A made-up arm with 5 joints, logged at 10 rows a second.
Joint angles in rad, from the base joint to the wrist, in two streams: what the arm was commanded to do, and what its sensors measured. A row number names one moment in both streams.
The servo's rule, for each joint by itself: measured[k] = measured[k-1] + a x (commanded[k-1-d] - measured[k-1]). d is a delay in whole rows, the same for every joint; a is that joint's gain. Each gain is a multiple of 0.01, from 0.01 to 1. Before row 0 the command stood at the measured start. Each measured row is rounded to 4 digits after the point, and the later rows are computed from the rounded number. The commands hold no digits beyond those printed.
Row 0, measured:
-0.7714 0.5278 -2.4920 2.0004 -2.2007
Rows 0 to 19, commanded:
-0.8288 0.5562 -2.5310 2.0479 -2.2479
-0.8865 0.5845 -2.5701 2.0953 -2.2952
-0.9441 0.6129 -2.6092 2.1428 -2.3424
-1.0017 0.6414 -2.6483 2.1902 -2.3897
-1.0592 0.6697 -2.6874 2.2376 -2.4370
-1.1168 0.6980 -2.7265 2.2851 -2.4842
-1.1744 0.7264 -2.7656 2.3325 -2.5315
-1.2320 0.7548 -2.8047 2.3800 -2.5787
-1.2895 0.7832 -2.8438 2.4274 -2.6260
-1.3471 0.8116 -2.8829 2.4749 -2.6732
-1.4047 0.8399 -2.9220 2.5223 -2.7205
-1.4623 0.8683 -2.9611 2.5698 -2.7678
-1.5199 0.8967 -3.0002 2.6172 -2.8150
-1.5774 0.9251 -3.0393 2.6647 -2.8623
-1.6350 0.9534 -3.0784 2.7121 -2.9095
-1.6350 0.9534 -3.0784 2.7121 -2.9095
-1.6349 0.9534 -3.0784 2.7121 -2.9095
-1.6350 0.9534 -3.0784 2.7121 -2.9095
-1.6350 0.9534 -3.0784 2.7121 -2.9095
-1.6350 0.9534 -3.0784 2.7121 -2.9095
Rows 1 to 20, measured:
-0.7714 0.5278 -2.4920 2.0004 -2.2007
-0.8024 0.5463 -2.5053 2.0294 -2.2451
-0.8478 0.5711 -2.5273 2.0696 -2.2922
-0.8998 0.5983 -2.5551 2.1143 -2.3394
-0.9548 0.6263 -2.5868 2.1606 -2.3867
-1.0112 0.6545 -2.6210 2.2076 -2.4340
-1.0682 0.6828 -2.6569 2.2549 -2.4812
-1.1255 0.7111 -2.6939 2.3022 -2.5285
-1.1830 0.7395 -2.7316 2.3497 -2.5757
-1.2405 0.7679 -2.7697 2.3971 -2.6230
-1.2981 0.7963 -2.8082 2.4446 -2.6702
-1.3557 0.8246 -2.8469 2.4920 -2.7175
-1.4133 0.8530 -2.8857 2.5395 -2.7648
-1.4709 0.8814 -2.9246 2.5869 -2.8120
-1.5284 0.9098 -2.9636 2.6344 -2.8593
-1.5860 0.9381 -3.0026 2.6818 -2.9065
-1.6125 0.9480 -3.0284 2.7003 -2.9093
-1.6246 0.9515 -3.0454 2.7075 -2.9095
-1.6302 0.9527 -3.0566 2.7103 -2.9095
-1.6328 0.9532 -3.0640 2.7114 -2.9095
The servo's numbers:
d 1
a 0.54 0.65 0.34 0.61 0.94

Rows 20 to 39, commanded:
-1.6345 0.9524 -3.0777 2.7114 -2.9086
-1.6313 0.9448 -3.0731 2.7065 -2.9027
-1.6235 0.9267 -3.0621 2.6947 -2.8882
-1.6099 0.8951 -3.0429 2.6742 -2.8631
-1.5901 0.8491 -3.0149 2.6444 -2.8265
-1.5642 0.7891 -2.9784 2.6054 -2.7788
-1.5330 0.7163 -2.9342 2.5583 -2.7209
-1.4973 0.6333 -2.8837 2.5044 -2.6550
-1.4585 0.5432 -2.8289 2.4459 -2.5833
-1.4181 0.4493 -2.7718 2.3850 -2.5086
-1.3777 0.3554 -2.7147 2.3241 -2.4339
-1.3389 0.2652 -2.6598 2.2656 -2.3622
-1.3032 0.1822 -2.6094 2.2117 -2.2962
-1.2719 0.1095 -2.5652 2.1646 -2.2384
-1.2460 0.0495 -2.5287 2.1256 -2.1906
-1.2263 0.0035 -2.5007 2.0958 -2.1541
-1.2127 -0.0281 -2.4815 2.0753 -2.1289
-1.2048 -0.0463 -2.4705 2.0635 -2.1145
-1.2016 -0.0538 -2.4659 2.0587 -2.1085
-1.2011 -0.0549 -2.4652 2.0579 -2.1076
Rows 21 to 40, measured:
-1.6340 0.9533 -3.0689 2.7118 -2.9095
-1.6343 0.9527 -3.0719 2.7116 -2.9087
-1.6327 0.9476 -3.0723 2.7085 -2.9031
-1.6277 0.9340 -3.0688 2.7001 -2.8891
-1.6181 0.9087 -3.0600 2.6843 -2.8647
-1.6030 0.8700 -3.0447 2.6600 -2.8288
-1.5820 0.8174 -3.0222 2.6267 -2.7818
-1.5555 0.7517 -2.9923 2.5850 -2.7246
-1.5241 0.6747 -2.9554 2.5358 -2.6592
-1.4887 0.5892 -2.9124 2.4810 -2.5879
-1.4506 0.4983 -2.8646 2.4224 -2.5134
-1.4112 0.4054 -2.8136 2.3624 -2.4387
-1.3722 0.3143 -2.7613 2.3034 -2.3668
-1.3349 0.2284 -2.7097 2.2475 -2.3004
-1.3009 0.1511 -2.6606 2.1969 -2.2421
-1.2713 0.0851 -2.6158 2.1534 -2.1937
-1.2470 0.0321 -2.5767 2.1183 -2.1565
-1.2285 -0.0070 -2.5443 2.0921 -2.1306
-1.2157 -0.0325 -2.5192 2.0747 -2.1155
-1.2081 -0.0463 -2.5011 2.0649 -2.1089

